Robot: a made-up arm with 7 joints. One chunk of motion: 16 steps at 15 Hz.
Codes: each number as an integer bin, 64 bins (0 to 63) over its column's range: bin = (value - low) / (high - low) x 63, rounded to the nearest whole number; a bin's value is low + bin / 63 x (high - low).
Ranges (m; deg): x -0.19..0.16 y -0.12..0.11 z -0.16..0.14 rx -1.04..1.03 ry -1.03..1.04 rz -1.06..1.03
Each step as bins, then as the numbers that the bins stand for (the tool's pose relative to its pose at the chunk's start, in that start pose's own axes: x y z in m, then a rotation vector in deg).
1 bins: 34 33 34 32 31 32
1 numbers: -0.0011 0.0005 0.0019 0.01 -0.01 0.00
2 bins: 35 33 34 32 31 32
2 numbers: 0.0044 0.0005 0.0019 0.01 -0.01 0.00
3 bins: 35 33 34 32 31 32
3 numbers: 0.0044 0.0005 0.0019 0.01 -0.01 0.00
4 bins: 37 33 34 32 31 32
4 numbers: 0.0156 0.0005 0.0019 0.01 -0.01 0.00
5 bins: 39 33 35 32 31 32
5 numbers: 0.0267 0.0005 0.0067 0.01 -0.01 0.00
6 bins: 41 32 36 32 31 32
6 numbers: 0.0378 -0.0032 0.0114 0.01 -0.01 0.00
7 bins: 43 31 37 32 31 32
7 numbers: 0.0489 -0.0068 0.0162 0.01 -0.01 0.00
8 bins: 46 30 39 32 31 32
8 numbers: 0.0656 -0.0105 0.0257 0.01 -0.01 0.00
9 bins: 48 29 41 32 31 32
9 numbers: 0.0767 -0.0141 0.0352 0.01 -0.01 0.00
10 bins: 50 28 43 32 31 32
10 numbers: 0.0878 -0.0178 0.0448 0.01 -0.01 0.00
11 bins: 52 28 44 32 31 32
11 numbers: 0.0989 -0.0178 0.0495 0.01 -0.01 0.00
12 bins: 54 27 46 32 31 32
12 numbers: 0.1100 -0.0214 0.0590 0.01 -0.01 0.00
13 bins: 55 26 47 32 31 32
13 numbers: 0.1156 -0.0251 0.0638 0.01 -0.01 0.00
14 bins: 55 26 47 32 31 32
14 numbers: 0.1156 -0.0251 0.0638 0.01 -0.01 0.00
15 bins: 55 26 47 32 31 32
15 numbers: 0.1156 -0.0251 0.0638 0.01 -0.01 0.00
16 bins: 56 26 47 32 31 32
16 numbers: 0.1211 -0.0251 0.0638 0.01 -0.01 0.00
